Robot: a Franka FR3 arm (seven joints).
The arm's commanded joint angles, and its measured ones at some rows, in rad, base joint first. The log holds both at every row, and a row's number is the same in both.
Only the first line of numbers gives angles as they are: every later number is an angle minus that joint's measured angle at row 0.
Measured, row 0:
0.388 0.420 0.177 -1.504 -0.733 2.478 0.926
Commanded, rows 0 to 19:
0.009 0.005 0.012 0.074 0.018 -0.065 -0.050
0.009 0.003 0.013 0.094 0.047 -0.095 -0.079
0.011 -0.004 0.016 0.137 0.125 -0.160 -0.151
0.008 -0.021 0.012 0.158 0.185 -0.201 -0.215
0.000 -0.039 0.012 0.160 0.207 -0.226 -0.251
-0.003 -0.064 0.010 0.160 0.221 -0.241 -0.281
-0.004 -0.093 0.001 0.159 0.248 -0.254 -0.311
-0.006 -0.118 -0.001 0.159 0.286 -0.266 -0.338
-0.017 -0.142 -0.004 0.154 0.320 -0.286 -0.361
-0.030 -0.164 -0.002 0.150 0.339 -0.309 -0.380
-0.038 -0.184 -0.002 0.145 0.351 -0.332 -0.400
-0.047 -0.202 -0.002 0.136 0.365 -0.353 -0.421
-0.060 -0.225 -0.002 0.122 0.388 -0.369 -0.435
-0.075 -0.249 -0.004 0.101 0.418 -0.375 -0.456
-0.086 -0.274 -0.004 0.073 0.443 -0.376 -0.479
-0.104 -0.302 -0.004 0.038 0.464 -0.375 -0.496
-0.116 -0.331 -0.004 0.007 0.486 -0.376 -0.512
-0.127 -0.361 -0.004 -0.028 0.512 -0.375 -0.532
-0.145 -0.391 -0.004 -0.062 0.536 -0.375 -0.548
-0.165 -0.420 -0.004 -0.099 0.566 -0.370 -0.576
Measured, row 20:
-0.111 -0.284 -0.010 0.047 0.482 -0.386 -0.506
